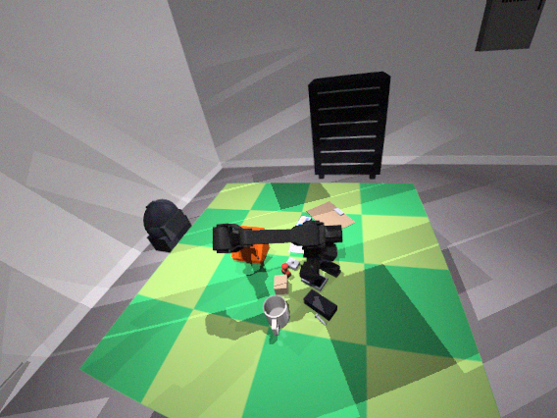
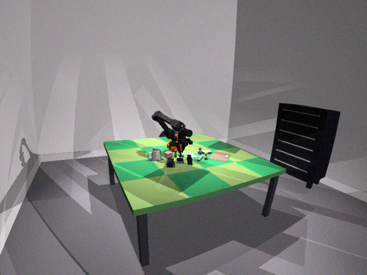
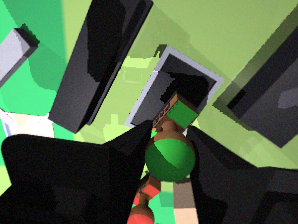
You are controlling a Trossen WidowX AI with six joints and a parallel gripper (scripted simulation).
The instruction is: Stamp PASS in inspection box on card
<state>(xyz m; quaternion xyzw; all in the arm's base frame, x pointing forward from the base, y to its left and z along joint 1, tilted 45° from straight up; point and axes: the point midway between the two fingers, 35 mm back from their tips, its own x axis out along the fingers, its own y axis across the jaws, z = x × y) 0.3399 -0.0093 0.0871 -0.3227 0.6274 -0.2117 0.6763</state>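
My gripper tip is 70 mm above the dark-rimmed ink pad. The rest, counted from my gripper tip: green-knobbed pass stamp: 10 mm below; brown box: 120 mm behind, 70 mm to the right, 50 mm below; red-knobbed stamp: 120 mm behind, 50 mm below.
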